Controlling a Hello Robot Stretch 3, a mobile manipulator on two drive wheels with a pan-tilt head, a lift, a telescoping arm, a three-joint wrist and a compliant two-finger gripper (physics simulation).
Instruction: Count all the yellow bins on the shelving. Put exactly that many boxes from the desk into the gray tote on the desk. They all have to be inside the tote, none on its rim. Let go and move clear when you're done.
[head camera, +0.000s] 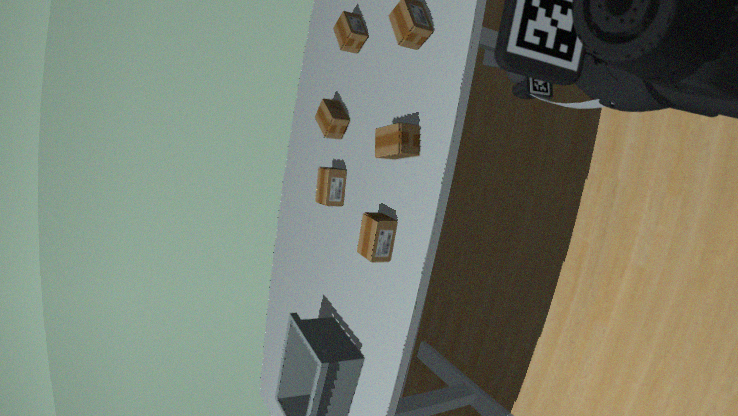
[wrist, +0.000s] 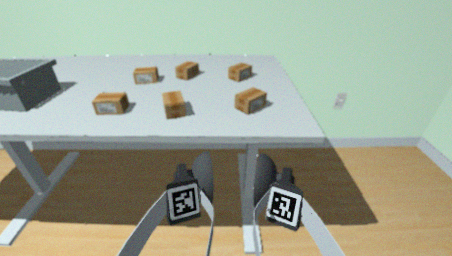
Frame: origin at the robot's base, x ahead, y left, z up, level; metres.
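Where they show: gripper, fingertip midpoint: (wrist: 233, 170).
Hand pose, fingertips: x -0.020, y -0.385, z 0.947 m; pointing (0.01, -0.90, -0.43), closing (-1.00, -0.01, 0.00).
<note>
After its pixels a point has its place.
Several brown cardboard boxes stand apart on the desk (head camera: 330, 279) {x 0.581, y -1.056, z 0.720 m} (wrist: 210, 127) {x 0.049, y -0.777, z 0.720 m}. The near row has a left box (head camera: 377, 237) {x 0.364, y -0.828, z 0.763 m} (wrist: 111, 104) {x 0.357, y -0.828, z 0.757 m}, a middle box (head camera: 396, 141) {x 0.166, y -0.826, z 0.770 m} (wrist: 174, 105) {x 0.157, y -0.818, z 0.765 m} and a right box (head camera: 411, 24) {x -0.062, y -0.861, z 0.770 m} (wrist: 251, 101) {x -0.068, y -0.860, z 0.764 m}. The far row has a left box (head camera: 331, 186) {x 0.337, y -1.071, z 0.759 m} (wrist: 146, 75) {x 0.334, y -1.072, z 0.756 m}, a middle box (head camera: 332, 118) {x 0.181, y -1.115, z 0.769 m} (wrist: 187, 71) {x 0.178, y -1.115, z 0.759 m} and a right box (head camera: 350, 32) {x -0.032, y -1.112, z 0.770 m} (wrist: 240, 72) {x -0.036, y -1.113, z 0.761 m}. The gray tote (head camera: 330, 343) {x 0.668, y -0.898, z 0.778 m} (wrist: 37, 87) {x 0.668, y -0.907, z 0.774 m} stands at the desk's left; its interior is partly hidden. My gripper (wrist: 233, 170) {x -0.020, y -0.385, z 0.947 m} is open and empty, off the desk's front edge. Yellow bins do not show.
The dark arm and wrist (head camera: 666, 67) {x -0.004, y -0.131, z 1.136 m} fill the upper right of the head view. Desk legs (head camera: 449, 382) (wrist: 250, 195) {x -0.125, y -1.087, z 0.048 m} stand below the desk top. A green wall (head camera: 155, 206) {x 0.569, y -1.526, z 1.121 m} (wrist: 150, 27) {x 0.460, y -1.535, z 0.853 m} is behind the desk, with an outlet (wrist: 340, 100) {x -0.729, y -1.618, z 0.403 m} at the right.
</note>
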